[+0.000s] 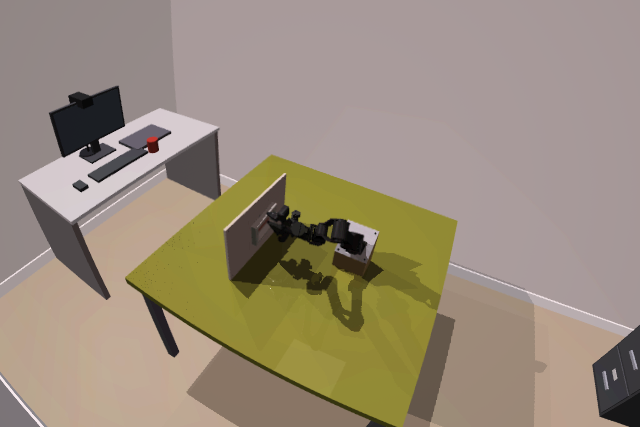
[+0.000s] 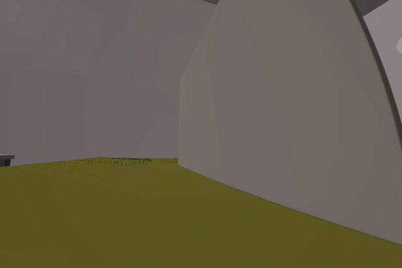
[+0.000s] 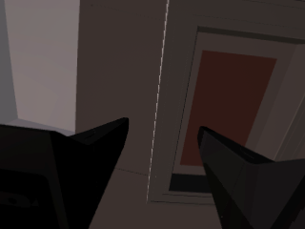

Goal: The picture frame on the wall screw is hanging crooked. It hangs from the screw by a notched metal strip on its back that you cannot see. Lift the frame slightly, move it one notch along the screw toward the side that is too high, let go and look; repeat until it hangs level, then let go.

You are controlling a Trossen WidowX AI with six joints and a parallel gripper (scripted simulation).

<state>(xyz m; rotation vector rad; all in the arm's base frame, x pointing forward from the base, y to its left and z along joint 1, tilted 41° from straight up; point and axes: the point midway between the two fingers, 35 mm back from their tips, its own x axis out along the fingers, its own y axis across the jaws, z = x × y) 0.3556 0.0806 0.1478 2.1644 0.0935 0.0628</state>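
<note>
Right now my gripper tip is 5 cm above the picture frame, 3 cm short of it and 1 cm to the left of it. The rest, counted from my gripper tip: wall panel: 6 cm below, 4 cm ahead, 1 cm to the left.
</note>
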